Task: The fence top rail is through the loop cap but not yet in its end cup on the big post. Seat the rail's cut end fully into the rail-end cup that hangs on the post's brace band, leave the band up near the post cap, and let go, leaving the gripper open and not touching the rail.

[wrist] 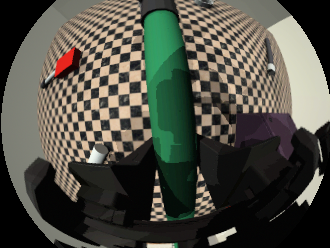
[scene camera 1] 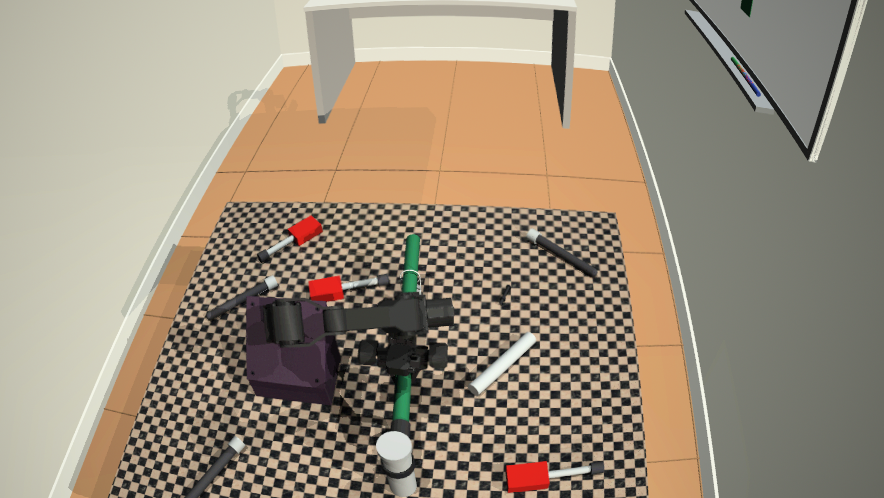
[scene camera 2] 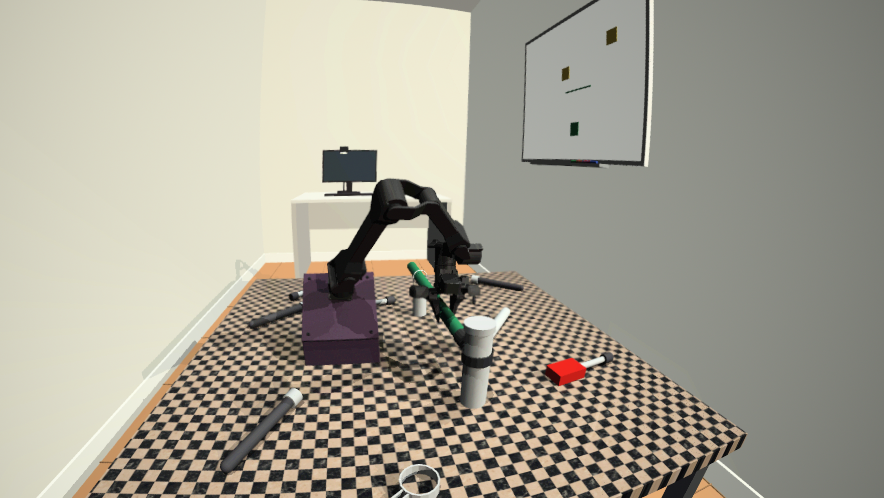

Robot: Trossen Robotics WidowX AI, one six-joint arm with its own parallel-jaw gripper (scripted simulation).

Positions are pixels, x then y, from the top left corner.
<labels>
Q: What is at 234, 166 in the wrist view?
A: The gripper.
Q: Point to a green rail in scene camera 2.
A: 449, 319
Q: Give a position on a green rail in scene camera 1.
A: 401, 410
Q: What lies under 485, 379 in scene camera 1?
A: A white tube.
</labels>
